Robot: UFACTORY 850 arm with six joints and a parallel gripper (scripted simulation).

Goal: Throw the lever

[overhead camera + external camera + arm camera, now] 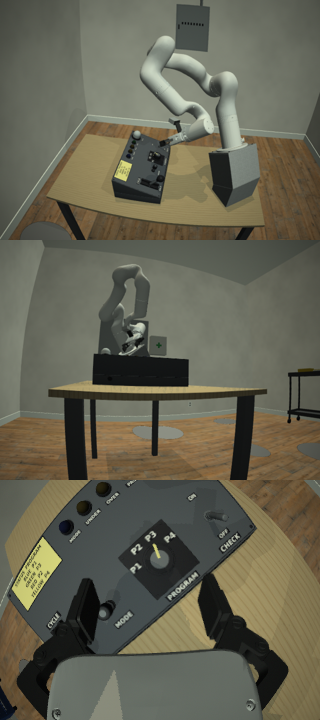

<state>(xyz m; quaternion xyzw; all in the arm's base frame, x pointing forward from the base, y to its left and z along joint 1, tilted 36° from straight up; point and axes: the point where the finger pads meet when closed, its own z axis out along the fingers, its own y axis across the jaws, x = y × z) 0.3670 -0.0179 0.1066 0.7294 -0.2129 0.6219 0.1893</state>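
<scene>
Now: hand 210 mm to the right of the black ball-topped lever, 120 mm above it and 50 mm short of it. The rest, counted from my hand: rotary selector: 130 mm below, 70 mm ahead, 40 mm to the right; then dark console: 150 mm below, 90 mm ahead, 30 mm to the left; then mode toggle: 130 mm below, 90 mm to the left, 60 mm ahead.
</scene>
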